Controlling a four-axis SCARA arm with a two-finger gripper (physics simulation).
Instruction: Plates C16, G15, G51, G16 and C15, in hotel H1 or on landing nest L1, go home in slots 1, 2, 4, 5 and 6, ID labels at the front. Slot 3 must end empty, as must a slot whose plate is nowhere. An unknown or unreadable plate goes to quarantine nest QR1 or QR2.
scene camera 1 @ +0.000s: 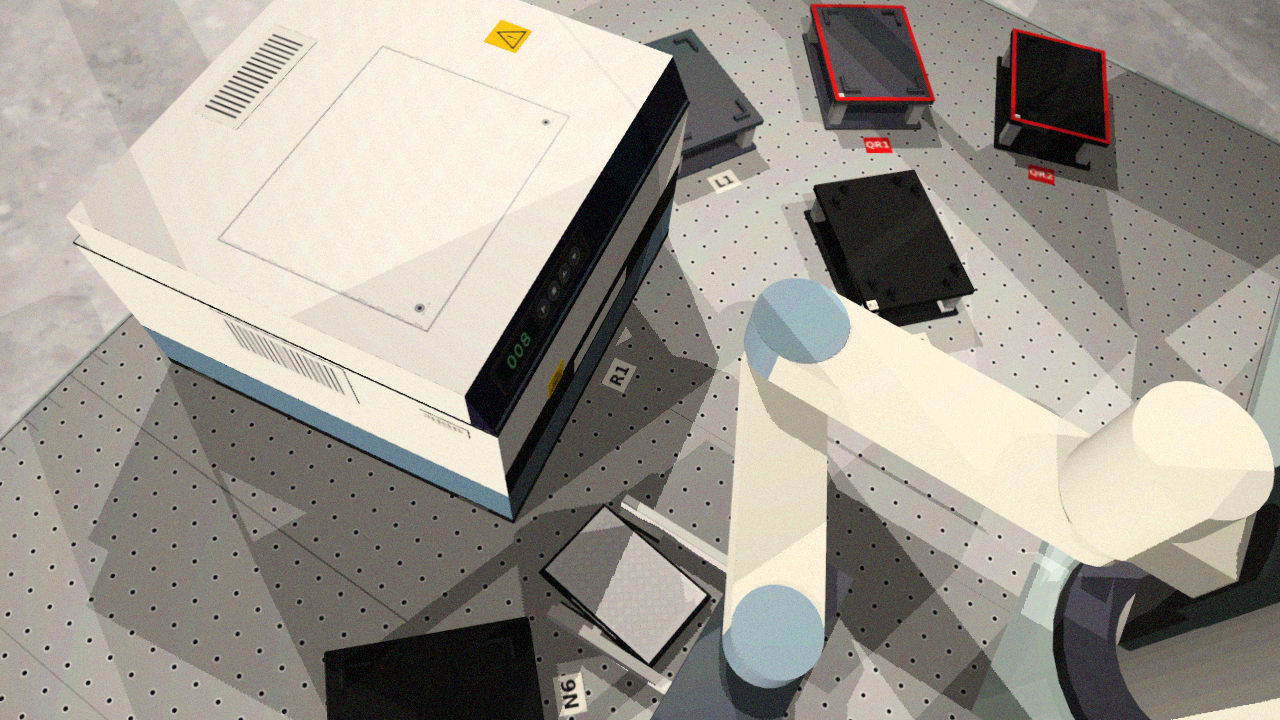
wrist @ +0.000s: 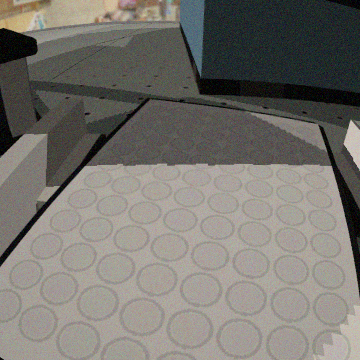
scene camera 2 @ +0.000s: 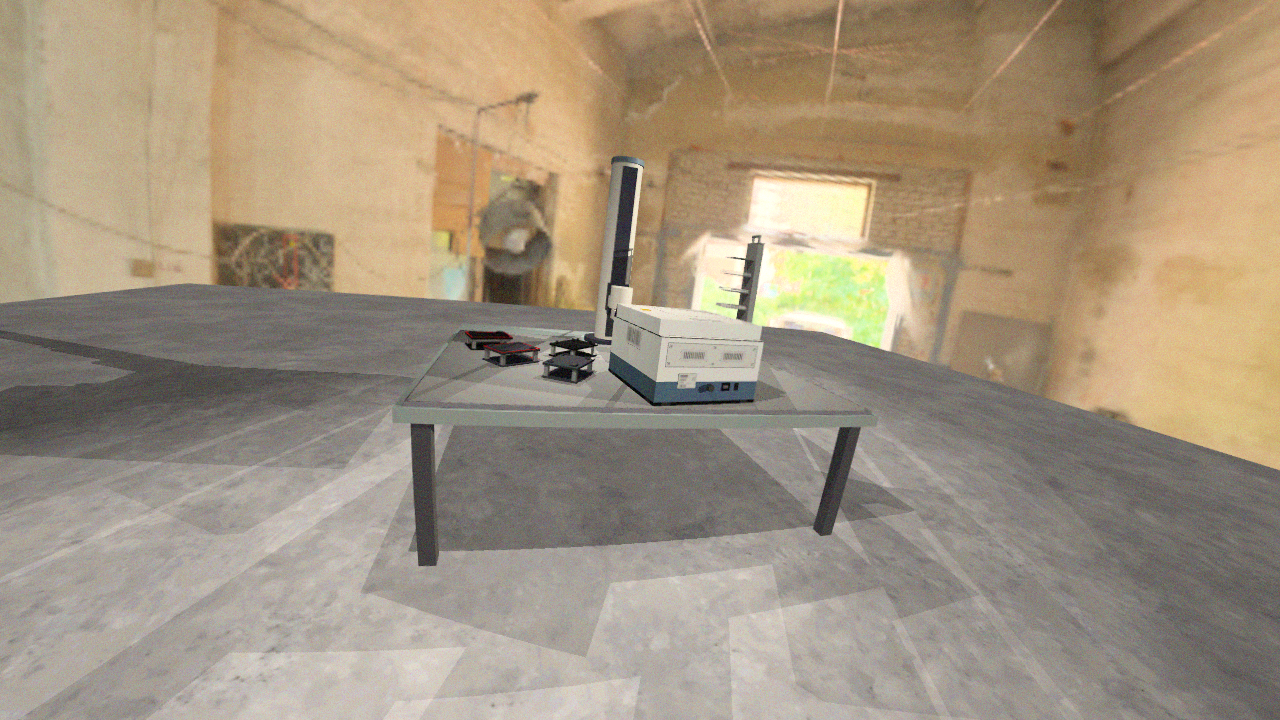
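Pixels of known places: gripper, fingertip midpoint: (scene camera 1: 588, 554) (wrist: 217, 126); arm's base, link origin: (scene camera 1: 1180, 664) (scene camera 2: 608, 341).
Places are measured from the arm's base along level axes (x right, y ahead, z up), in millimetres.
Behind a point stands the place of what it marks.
A pale plate (scene camera 1: 626, 582) {x -219, y 472, z 27 mm} (wrist: 190, 240) {x -223, y 454, z 27 mm} with rings on top lies low over the table in front of the reader; no ID label can be read on it. My gripper (scene camera 1: 640, 582) has one finger along each long side of this plate. The fingers run slightly askew to its edges, and whether they press on it cannot be told. Landing nest L1 (scene camera 1: 716, 98) {x 289, y 680, z 63 mm} is partly hidden behind the reader; its visible part bears no plate. Quarantine nests QR1 (scene camera 1: 872, 53) {x 469, y 564, z 63 mm} and QR2 (scene camera 1: 1060, 85) {x 567, y 351, z 62 mm} show no plate. Hotel H1's slots cannot be made out.
The white reader R1 (scene camera 1: 358, 179) {x -131, y 787, z 259 mm} (scene camera 2: 689, 349) {x -19, y 1001, z 180 mm} stands beside the plate. The dark nest N6 (scene camera 1: 434, 671) {x -371, y 557, z 63 mm} is at the bottom edge. A black nest (scene camera 1: 890, 241) {x 223, y 430, z 63 mm} stands between the quarantine nests and my arm (scene camera 1: 778, 501) {x -127, y 397, z 138 mm}. A shelved tower (scene camera 2: 751, 282) {x -579, y 318, z 385 mm} rises behind the reader.
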